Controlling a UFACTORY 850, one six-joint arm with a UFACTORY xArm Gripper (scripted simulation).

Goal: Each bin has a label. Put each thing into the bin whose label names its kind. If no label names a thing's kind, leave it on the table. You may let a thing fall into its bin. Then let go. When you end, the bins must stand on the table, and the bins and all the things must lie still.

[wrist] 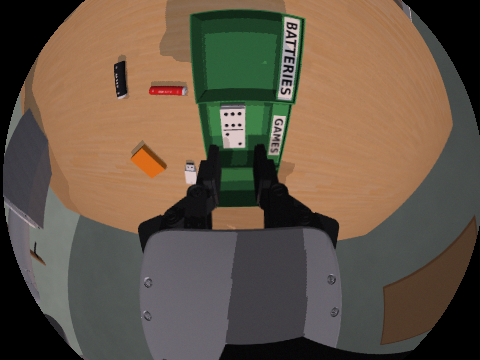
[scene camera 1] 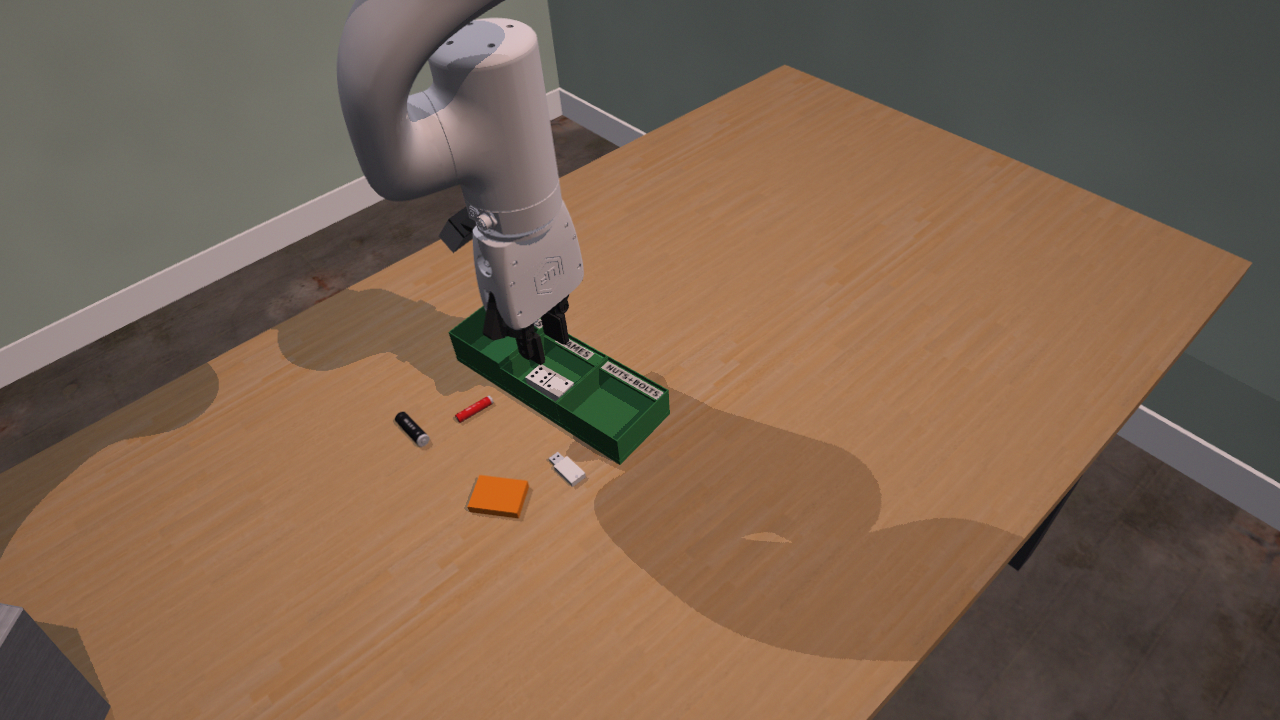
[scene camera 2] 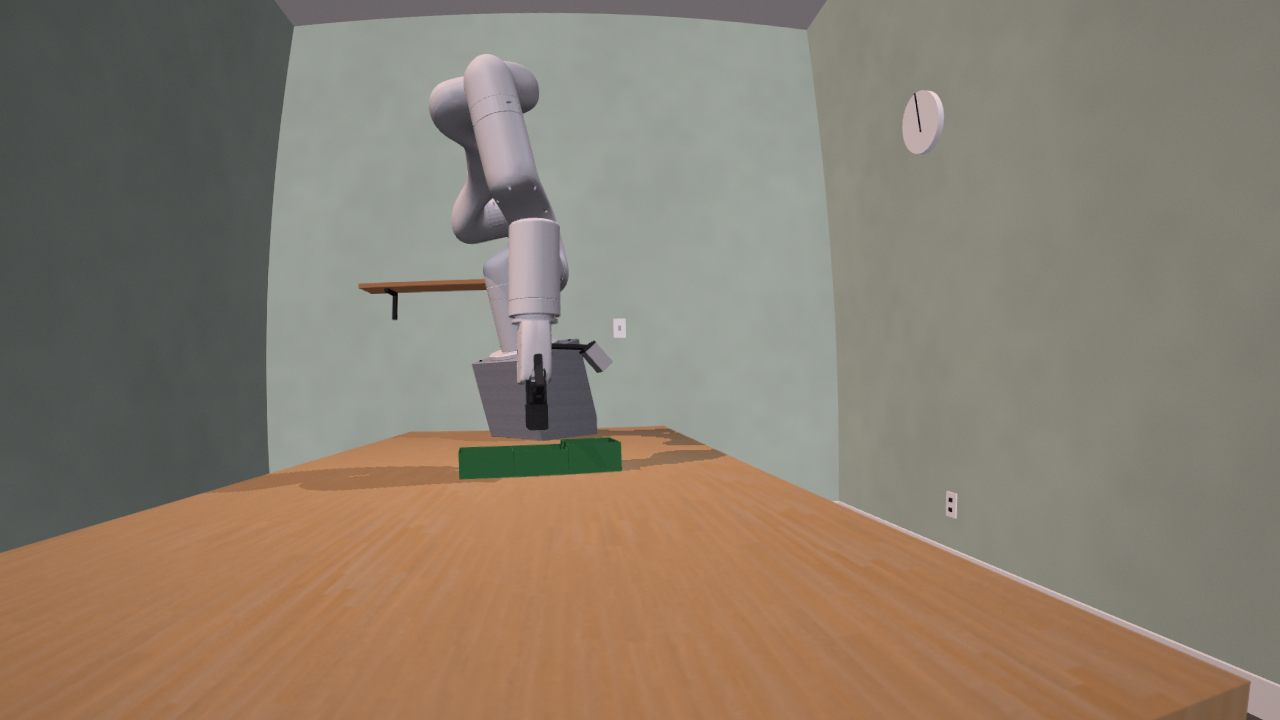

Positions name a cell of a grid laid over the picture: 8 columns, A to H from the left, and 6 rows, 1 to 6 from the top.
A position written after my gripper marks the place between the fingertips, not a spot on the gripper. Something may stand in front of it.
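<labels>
My gripper and a bin are both visible in the wrist view, in scene camera 1 and in scene camera 2. Gripper: wrist view (D3), scene camera 1 (D3), scene camera 2 (D4). Bin: wrist view (D1), scene camera 1 (D4), scene camera 2 (D4).
</labels>
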